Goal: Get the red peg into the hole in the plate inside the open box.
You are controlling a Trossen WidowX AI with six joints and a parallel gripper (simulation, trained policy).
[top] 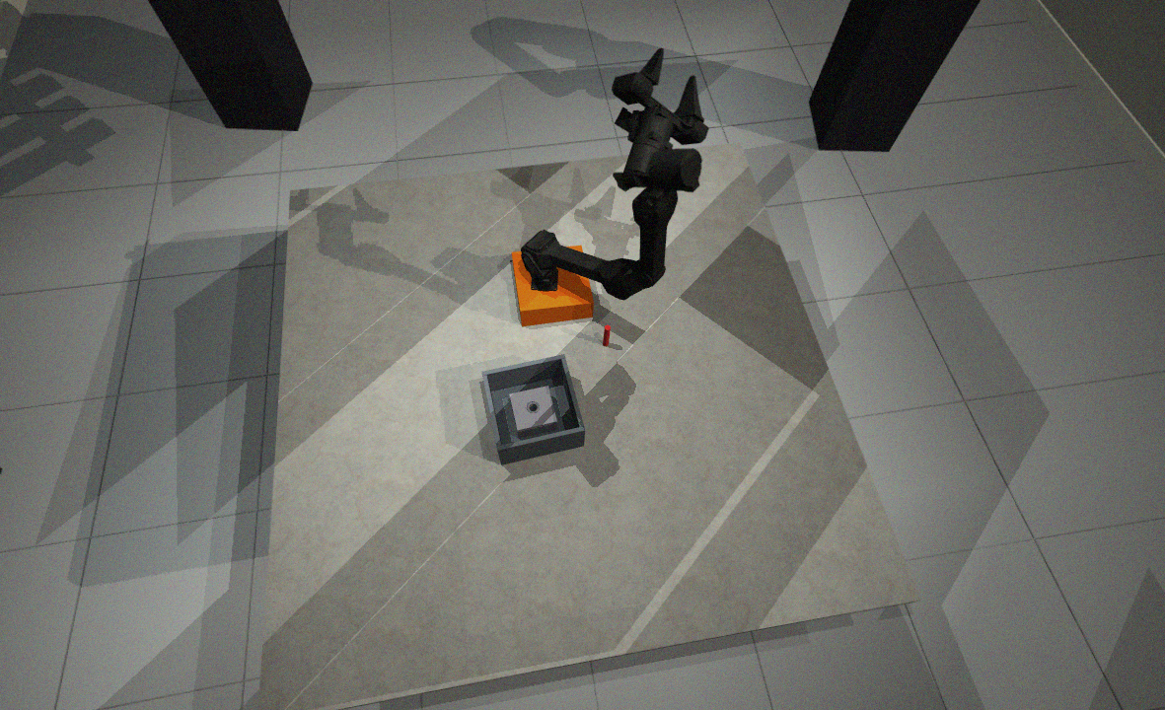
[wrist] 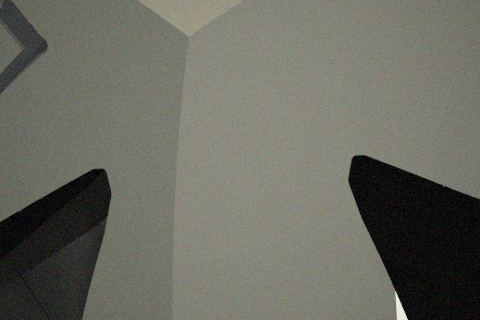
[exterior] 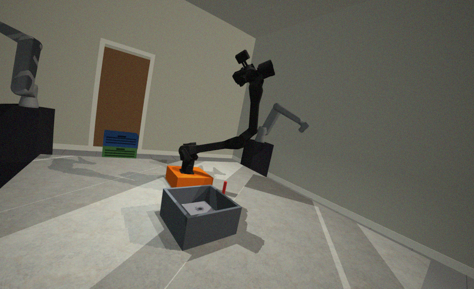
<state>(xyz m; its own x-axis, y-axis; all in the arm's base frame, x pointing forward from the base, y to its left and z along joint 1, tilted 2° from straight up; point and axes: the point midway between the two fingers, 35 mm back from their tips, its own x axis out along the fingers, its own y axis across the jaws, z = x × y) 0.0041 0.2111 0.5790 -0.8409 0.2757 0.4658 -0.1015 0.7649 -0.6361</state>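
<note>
My gripper tip is 62 cm above the red peg, 18 cm short of it and 8 cm to the left of it. Also, from my gripper tip: plate (61 cm below, 38 cm ahead, 25 cm to the right); grey box (63 cm below, 38 cm ahead, 25 cm to the right).
</note>
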